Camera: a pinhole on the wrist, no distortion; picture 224 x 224 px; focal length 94.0 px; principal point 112.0 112.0 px. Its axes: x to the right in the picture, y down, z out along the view. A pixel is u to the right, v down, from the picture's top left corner.
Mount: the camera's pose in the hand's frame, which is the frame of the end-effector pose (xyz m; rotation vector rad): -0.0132 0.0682 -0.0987 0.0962 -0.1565 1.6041
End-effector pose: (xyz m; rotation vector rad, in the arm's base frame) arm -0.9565 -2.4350 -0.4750 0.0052 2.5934 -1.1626
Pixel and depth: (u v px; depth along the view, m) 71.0 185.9 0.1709
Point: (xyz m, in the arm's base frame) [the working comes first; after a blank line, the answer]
In the camera's frame: -0.0745 0.1344 0.1709

-0.8034 -2.4808 -0.4401
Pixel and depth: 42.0 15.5 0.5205
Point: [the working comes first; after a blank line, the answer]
In the camera's frame: -0.3876 -0.5343 0.5205

-1.3977 -3.0251 -0.5742
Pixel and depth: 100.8 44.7 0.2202
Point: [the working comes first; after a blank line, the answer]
In the camera's frame: -0.0262 -0.1577 0.2202

-1.0540 -2.5311 -0.5972
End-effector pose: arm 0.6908 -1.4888 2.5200 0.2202 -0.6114 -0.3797
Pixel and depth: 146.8 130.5 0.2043
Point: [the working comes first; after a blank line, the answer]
In the camera's frame: 0.0756 0.0402 0.2043

0.6061 -1.3742 2.6114
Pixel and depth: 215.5 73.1 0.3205
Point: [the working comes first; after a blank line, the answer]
In the camera's frame: 0.3529 -0.1326 0.3205

0.6992 -1.2165 2.9059
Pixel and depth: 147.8 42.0 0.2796
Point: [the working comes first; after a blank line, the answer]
In the camera's frame: 0.1065 -0.2082 0.2796

0.7443 -1.4577 2.8170
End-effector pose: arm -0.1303 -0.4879 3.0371 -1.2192 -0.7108 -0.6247
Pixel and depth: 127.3 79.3 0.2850
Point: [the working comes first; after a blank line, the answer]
In the camera's frame: 0.0464 -0.0991 0.2850

-0.0580 -0.2866 3.0867
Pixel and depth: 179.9 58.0 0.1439
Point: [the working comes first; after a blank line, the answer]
In the camera's frame: 0.1039 -0.0827 0.1439

0.0126 -0.3945 3.0037
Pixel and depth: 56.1 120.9 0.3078
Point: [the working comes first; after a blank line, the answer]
In the camera's frame: -0.1830 0.0291 0.3078

-0.3088 -0.3539 3.1334
